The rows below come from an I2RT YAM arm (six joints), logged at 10 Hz.
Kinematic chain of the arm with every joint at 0, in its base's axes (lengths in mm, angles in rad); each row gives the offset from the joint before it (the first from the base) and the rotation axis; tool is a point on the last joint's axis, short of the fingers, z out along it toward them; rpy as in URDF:
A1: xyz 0 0 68 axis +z
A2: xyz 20 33.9 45.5 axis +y
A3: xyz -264 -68.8 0 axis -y
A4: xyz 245 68.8 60 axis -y
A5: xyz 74 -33.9 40.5 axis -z
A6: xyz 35.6 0 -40.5 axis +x
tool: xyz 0 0 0 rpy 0 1.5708 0
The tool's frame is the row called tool.
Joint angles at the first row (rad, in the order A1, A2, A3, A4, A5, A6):
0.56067, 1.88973, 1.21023, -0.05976, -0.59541, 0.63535
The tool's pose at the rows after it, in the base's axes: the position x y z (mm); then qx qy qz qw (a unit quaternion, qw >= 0):
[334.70, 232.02, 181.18, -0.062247, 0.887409, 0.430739, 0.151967]
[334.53, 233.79, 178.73, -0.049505, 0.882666, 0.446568, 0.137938]
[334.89, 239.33, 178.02, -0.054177, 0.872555, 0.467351, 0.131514]
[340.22, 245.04, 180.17, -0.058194, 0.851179, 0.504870, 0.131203]
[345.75, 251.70, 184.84, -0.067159, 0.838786, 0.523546, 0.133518]
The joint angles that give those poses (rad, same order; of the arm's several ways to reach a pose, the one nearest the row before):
0.55805, 1.90010, 1.20978, -0.08203, -0.58251, 0.66960
0.55990, 1.90744, 1.20262, -0.05320, -0.61101, 0.71764
0.56831, 1.91966, 1.20287, -0.00758, -0.64741, 0.74426
0.56912, 1.93994, 1.20833, 0.08994, -0.70517, 0.79730
0.57350, 1.95990, 1.23893, 0.12634, -0.73347, 0.81607

